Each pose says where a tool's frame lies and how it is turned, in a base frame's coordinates. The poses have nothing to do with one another.
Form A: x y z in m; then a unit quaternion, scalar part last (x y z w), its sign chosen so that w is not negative.
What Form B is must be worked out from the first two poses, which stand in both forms.
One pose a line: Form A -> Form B
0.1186 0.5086 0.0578 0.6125 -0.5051 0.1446 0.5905 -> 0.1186 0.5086 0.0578 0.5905 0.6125 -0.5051 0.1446
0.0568 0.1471 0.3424 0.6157 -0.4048 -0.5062 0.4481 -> 0.0568 0.1471 0.3424 0.4481 0.6157 -0.4048 -0.5062
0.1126 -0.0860 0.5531 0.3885 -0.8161 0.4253 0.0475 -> 0.1126 -0.0860 0.5531 0.0475 0.3885 -0.8161 0.4253
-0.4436 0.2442 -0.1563 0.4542 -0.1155 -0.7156 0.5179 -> -0.4436 0.2442 -0.1563 0.5179 0.4542 -0.1155 -0.7156
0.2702 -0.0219 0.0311 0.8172 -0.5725 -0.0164 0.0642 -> 0.2702 -0.0219 0.0311 0.0642 0.8172 -0.5725 -0.0164
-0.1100 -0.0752 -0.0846 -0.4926 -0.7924 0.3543 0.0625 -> -0.1100 -0.0752 -0.0846 0.0625 -0.4926 -0.7924 0.3543
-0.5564 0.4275 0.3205 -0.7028 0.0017 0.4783 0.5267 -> -0.5564 0.4275 0.3205 0.5267 -0.7028 0.0017 0.4783
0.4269 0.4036 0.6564 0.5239 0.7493 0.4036 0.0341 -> 0.4269 0.4036 0.6564 0.0341 0.5239 0.7493 0.4036
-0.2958 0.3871 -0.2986 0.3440 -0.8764 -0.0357 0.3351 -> -0.2958 0.3871 -0.2986 0.3351 0.3440 -0.8764 -0.0357
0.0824 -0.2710 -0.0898 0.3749 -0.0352 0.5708 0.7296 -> 0.0824 -0.2710 -0.0898 0.7296 0.3749 -0.0352 0.5708
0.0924 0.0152 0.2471 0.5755 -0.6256 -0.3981 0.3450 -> 0.0924 0.0152 0.2471 0.3450 0.5755 -0.6256 -0.3981
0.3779 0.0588 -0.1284 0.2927 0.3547 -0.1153 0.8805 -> 0.3779 0.0588 -0.1284 0.8805 0.2927 0.3547 -0.1153
